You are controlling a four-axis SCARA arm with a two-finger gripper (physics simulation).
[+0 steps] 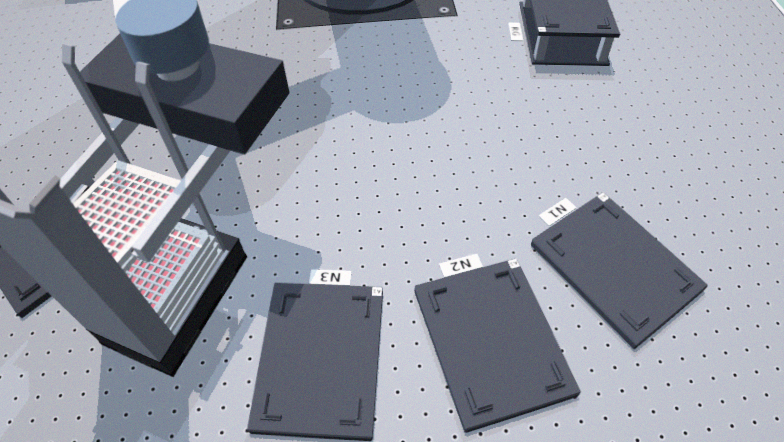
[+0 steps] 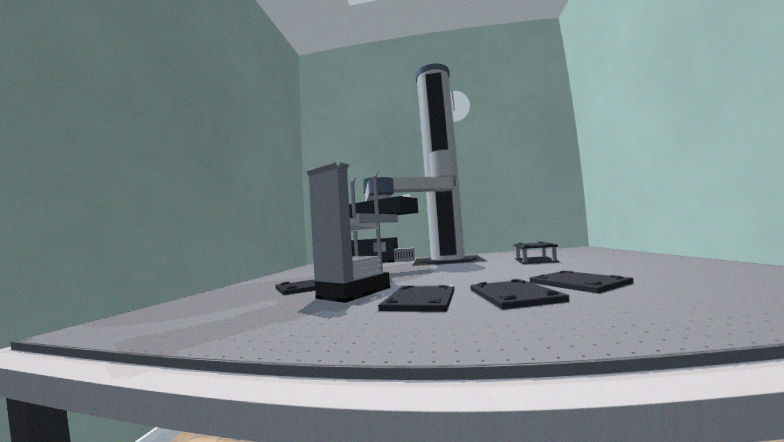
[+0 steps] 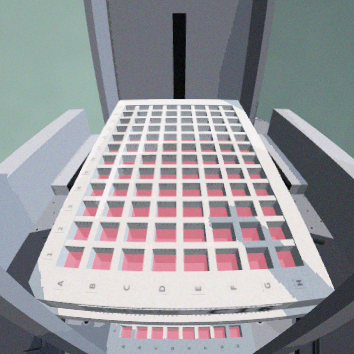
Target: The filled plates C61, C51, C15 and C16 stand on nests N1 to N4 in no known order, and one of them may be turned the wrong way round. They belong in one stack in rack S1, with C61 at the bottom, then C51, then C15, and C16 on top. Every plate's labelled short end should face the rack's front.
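Pixels of known places: gripper, fingertip midpoint: (image 3: 178,124); arm's base, origin of the base link: (image 2: 448,262).
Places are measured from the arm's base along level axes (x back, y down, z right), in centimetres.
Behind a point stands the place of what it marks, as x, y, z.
My gripper (image 1: 104,216) {-66.4, -18.7, 26.4} (image 3: 178,124) {-66.4, -18.7, 26.4} is shut on the long sides of plate C16 (image 1: 129,205) {-63.0, -18.1, 23.7} (image 3: 192,197) {-61.7, -18.0, 24.5} (image 2: 365,224) {-64.9, -17.3, 20.8}, a white plate with pink wells. It holds the plate level between the posts of rack S1 (image 1: 93,274) {-71.8, -20.9, 23.9} (image 2: 331,230) {-71.2, -16.4, 26.8} (image 3: 145,50) {-71.0, -22.2, 26.4}, with a gap above the stack (image 1: 170,263) {-63.8, -9.3, 22.8} (image 2: 366,265) {-65.0, -7.9, 21.2} of plates on the rack's base. C16's lettered short end points away from the tall panel, as does that of the stack's top plate (image 3: 180,345) {-59.3, -9.5, 22.9}. The end label is too dark to read. Nests N1 (image 1: 617,271) {-65.8, -2.5, -24.5}, N2 (image 1: 496,345) {-72.9, -2.5, -9.3} and N3 (image 1: 318,359) {-72.5, -2.5, 8.9} are bare.
Nest N4 (image 1: 19,280) {-59.9, -2.5, 43.9} (image 2: 295,286) {-61.2, -2.9, 41.3} is mostly hidden behind the rack. The RG stand (image 1: 573,16) {-25.3, -7.3, -30.2} (image 2: 536,245) {-27.8, -7.3, -29.5} stands at the back right. The arm's column (image 2: 440,219) {-7.7, -19.4, 2.2} rises behind the rack. Slim rack posts (image 1: 164,123) {-60.4, -25.0, 18.5} stand close beside the gripper body (image 1: 186,93) {-55.7, -23.9, 17.7}.
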